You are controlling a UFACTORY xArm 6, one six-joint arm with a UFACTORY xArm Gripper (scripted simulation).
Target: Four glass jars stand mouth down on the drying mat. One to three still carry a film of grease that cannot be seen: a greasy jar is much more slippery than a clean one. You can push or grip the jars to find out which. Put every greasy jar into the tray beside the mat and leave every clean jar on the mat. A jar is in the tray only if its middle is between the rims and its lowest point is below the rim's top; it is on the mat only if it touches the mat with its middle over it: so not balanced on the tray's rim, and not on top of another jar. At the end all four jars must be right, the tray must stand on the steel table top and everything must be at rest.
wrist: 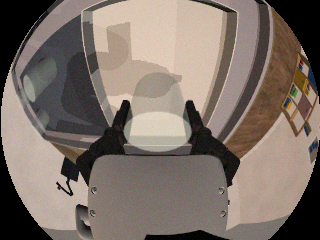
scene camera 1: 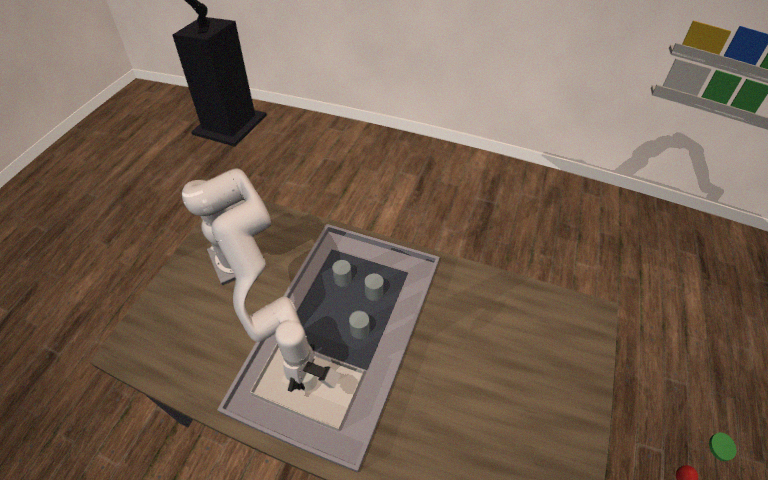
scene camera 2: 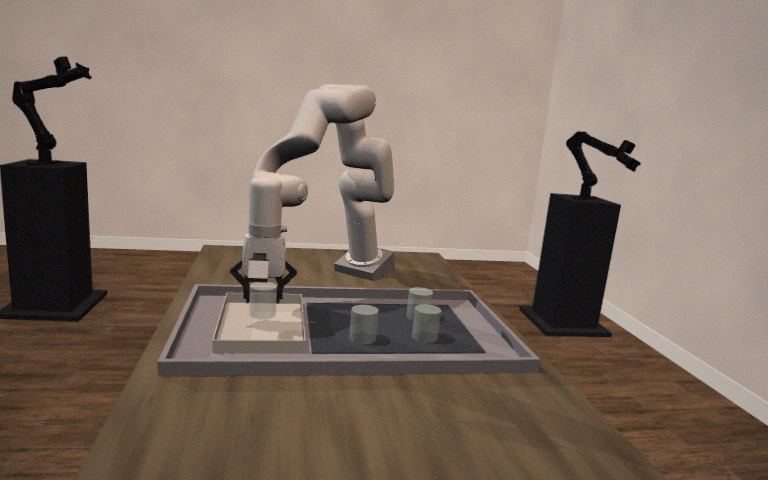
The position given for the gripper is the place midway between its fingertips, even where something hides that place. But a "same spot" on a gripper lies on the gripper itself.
Labels:
gripper: wrist 157, 108; scene camera 1; scene camera 2
cream tray: wrist; scene camera 1 323, 404; scene camera 2
same spot on gripper: point(scene camera 1: 293, 385) = point(scene camera 2: 237, 267)
same spot on cream tray: point(wrist: 197, 50) = point(scene camera 2: 236, 335)

